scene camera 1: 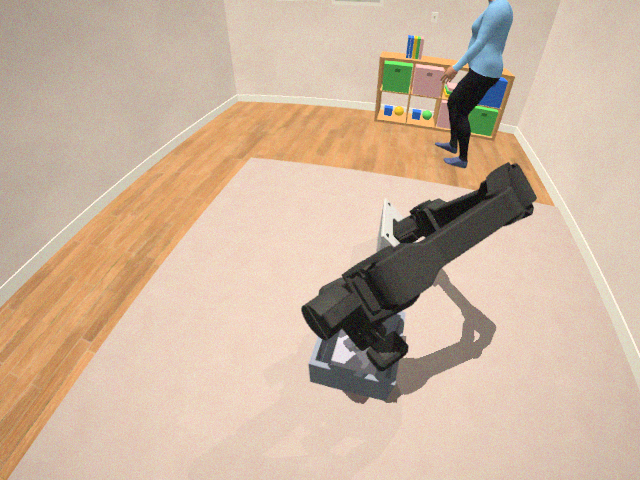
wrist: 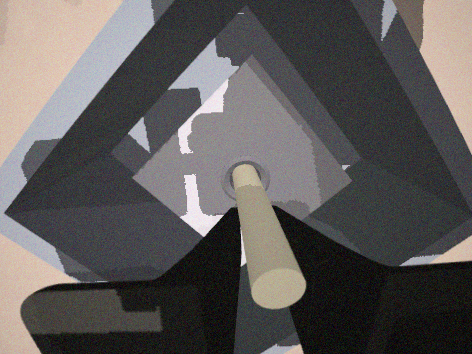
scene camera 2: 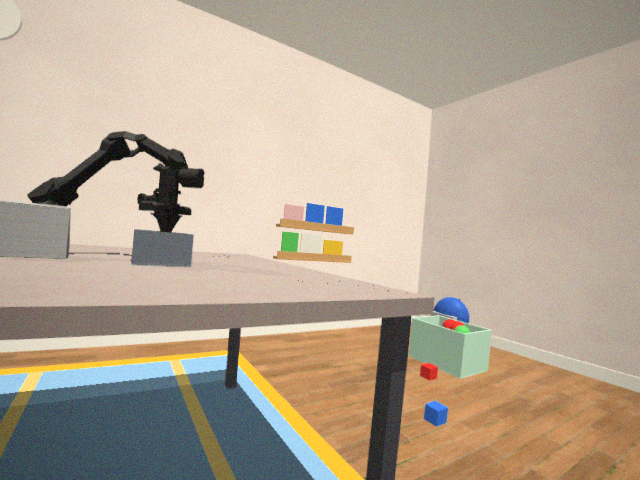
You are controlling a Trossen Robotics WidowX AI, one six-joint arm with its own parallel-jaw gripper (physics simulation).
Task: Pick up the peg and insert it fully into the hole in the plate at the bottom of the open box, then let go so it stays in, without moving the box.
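Places are measured from the arm's base along level axes (x back, y right, z up), in metres.
Pixels of known places: gripper, fingertip midpoint: [scene camera 1: 356,343] [wrist: 253,215]; arm's base, origin of the base link: [scene camera 1: 400,234] [scene camera 2: 42,221].
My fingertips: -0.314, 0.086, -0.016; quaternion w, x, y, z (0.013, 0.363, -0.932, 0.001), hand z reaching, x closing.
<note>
For each thing: its top centre in the pictures, then the offset to it from my fingertips, as dx, dy, dz. Level surfaces: height alone.
- beige round peg, middle of its top: [wrist: 274,288] +0.007, -0.007, +0.052
- open grey box, middle of its top: [wrist: 253,216] [scene camera 1: 360,337] [scene camera 2: 162,231] +0.007, -0.005, +0.015
- light grey plate, middle of its top: [wrist: 245,181] [scene camera 1: 358,345] +0.007, -0.005, -0.022
- table, its level: dz -0.083
A beige round peg [wrist: 267,240] is held between the dark fingers of my gripper [wrist: 253,215] [scene camera 2: 166,230]. The gripper is shut on it, pointing down into the open grey box [scene camera 1: 348,379] [scene camera 2: 162,249] [wrist: 300,55]. In the wrist view the peg's far end lies over the round hole in the light grey plate [wrist: 280,135] at the box's bottom, with the hole's rim showing around it. Whether the tip is inside the hole or just above it, I cannot tell. In scene camera 1 the arm hides the peg; in scene camera 2 the box wall hides its lower part.
The box stands on the table [scene camera 1: 206,320] [scene camera 2: 258,289], its walls close around the fingers. The arm's light grey base block [scene camera 1: 387,224] [scene camera 2: 36,229] stands behind the box. A person [scene camera 1: 488,46] stands on the floor beyond the table, by a shelf unit [scene camera 1: 377,91].
</note>
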